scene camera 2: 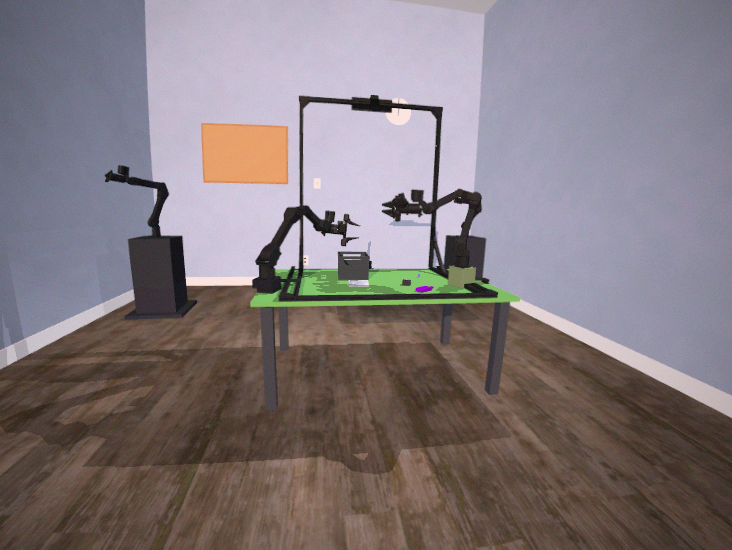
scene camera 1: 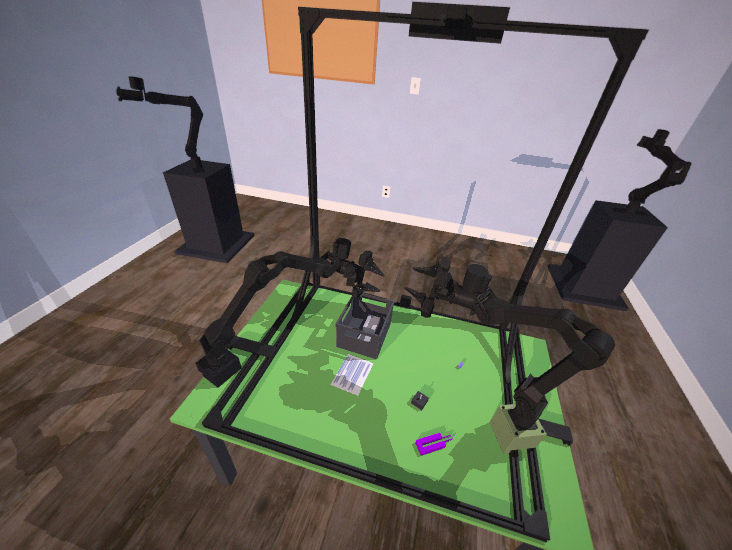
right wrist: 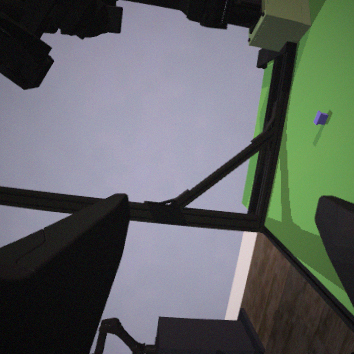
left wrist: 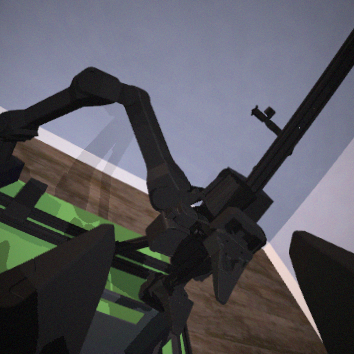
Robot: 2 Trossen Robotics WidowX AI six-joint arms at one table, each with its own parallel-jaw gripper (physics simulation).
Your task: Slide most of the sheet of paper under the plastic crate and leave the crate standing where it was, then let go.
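Note:
The dark grey crate (scene camera 1: 357, 345) (scene camera 2: 353, 267) stands upright at the back of the green table, left of its middle. Part of it shows low in the left wrist view (left wrist: 117, 332). The white sheet of paper with grey-blue stripes (scene camera 1: 353, 373) (scene camera 2: 358, 283) lies flat close in front of the crate; whether its back edge is under the crate cannot be told. My right gripper (scene camera 1: 379, 282) (scene camera 2: 358, 231) (right wrist: 223, 206) is open and empty, high above the crate. My left gripper (scene camera 1: 409, 279) (scene camera 2: 383, 208) is open and empty, in the air farther right and higher, facing the right one.
The crate holds pale items and a dark upright piece. A small black box (scene camera 1: 419, 400) (scene camera 2: 406, 282), a purple object (scene camera 1: 430, 443) (scene camera 2: 424, 289) and a small blue-violet piece (scene camera 1: 460, 364) (right wrist: 321, 118) lie right of the paper. A black frame (scene camera 1: 311, 147) rises around the table.

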